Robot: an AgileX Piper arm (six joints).
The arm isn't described. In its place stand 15 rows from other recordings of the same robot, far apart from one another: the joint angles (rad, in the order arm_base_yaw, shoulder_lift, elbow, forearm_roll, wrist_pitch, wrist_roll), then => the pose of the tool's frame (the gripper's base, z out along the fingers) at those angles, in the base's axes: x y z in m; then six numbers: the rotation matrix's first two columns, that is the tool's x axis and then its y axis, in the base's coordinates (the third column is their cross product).
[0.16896, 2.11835, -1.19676, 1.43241, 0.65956, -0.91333] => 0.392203, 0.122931, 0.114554, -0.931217, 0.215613, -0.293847, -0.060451, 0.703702, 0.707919
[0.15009, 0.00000, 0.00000, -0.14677, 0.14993, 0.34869] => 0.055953, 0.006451, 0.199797, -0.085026, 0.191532, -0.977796, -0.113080, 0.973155, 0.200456
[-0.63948, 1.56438, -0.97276, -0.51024, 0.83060, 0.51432] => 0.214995, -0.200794, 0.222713, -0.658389, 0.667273, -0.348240, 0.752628, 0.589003, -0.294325
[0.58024, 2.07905, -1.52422, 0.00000, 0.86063, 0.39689] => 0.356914, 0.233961, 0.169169, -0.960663, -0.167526, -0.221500, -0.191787, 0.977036, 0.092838
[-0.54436, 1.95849, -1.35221, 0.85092, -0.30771, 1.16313] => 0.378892, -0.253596, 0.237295, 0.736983, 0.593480, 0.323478, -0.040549, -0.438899, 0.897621
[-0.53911, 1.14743, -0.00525, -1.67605, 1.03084, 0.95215] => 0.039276, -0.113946, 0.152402, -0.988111, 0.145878, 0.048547, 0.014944, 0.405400, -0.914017
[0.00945, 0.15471, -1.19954, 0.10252, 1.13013, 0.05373] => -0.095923, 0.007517, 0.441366, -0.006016, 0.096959, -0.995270, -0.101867, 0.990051, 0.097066
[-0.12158, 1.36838, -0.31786, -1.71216, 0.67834, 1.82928] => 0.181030, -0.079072, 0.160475, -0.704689, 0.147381, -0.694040, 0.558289, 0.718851, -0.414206
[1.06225, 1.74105, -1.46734, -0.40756, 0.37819, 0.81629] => 0.213099, 0.354921, 0.323888, -0.563747, -0.155631, -0.811152, -0.623341, 0.724489, 0.294216
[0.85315, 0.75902, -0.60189, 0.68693, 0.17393, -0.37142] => 0.098958, 0.128552, 0.331371, -0.376014, 0.027544, -0.926205, -0.740303, 0.592224, 0.318155
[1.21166, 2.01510, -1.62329, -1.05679, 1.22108, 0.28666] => 0.217026, 0.366281, 0.257703, -0.207351, -0.971031, -0.118762, -0.514456, 0.211494, -0.831027
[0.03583, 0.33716, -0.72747, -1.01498, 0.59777, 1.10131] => 0.039629, -0.042113, 0.398195, 0.207080, 0.160388, -0.965087, 0.412369, 0.880247, 0.234771
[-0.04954, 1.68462, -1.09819, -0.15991, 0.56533, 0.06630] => 0.344727, -0.024863, 0.219404, -0.874891, -0.025460, -0.483651, 0.030781, 0.993675, -0.107991
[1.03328, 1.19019, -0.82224, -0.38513, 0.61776, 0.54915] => 0.137695, 0.192334, 0.283697, -0.553417, -0.493873, -0.670686, -0.657110, 0.753686, -0.012777
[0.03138, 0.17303, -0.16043, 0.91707, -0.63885, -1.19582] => 0.048596, -0.041569, 0.288625, 0.296452, -0.323351, -0.898644, 0.539617, 0.833063, -0.121740
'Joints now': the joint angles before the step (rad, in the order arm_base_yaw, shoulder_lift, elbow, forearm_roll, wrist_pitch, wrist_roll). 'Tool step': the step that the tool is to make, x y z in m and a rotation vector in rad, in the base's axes. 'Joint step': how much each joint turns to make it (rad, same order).
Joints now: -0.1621, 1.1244, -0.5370, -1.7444, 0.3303, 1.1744
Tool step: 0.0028, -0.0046, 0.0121, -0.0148, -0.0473, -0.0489
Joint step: -0.0002, -0.0002, -0.0346, -0.0001, 0.0482, 0.0176
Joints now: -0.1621, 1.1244, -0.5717, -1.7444, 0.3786, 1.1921
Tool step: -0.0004, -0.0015, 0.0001, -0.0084, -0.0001, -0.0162
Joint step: -0.0001, 0.0020, 0.0000, -0.0008, 0.0184, 0.0007
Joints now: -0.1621, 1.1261, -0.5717, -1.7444, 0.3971, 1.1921
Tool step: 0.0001, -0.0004, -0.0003, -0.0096, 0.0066, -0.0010
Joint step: 0.0003, 0.0020, 0.0000, 0.0006, 0.0053, -0.0103
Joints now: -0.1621, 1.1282, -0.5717, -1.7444, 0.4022, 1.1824
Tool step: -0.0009, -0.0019, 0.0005, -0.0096, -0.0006, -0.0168
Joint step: -0.0029, -0.0002, 0.0001, -0.0002, 0.0168, -0.0021
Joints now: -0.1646, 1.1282, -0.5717, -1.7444, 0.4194, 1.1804
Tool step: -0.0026, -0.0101, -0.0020, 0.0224, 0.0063, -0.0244
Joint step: -0.0622, 0.0033, -0.0001, 0.0008, -0.0437, 0.0005
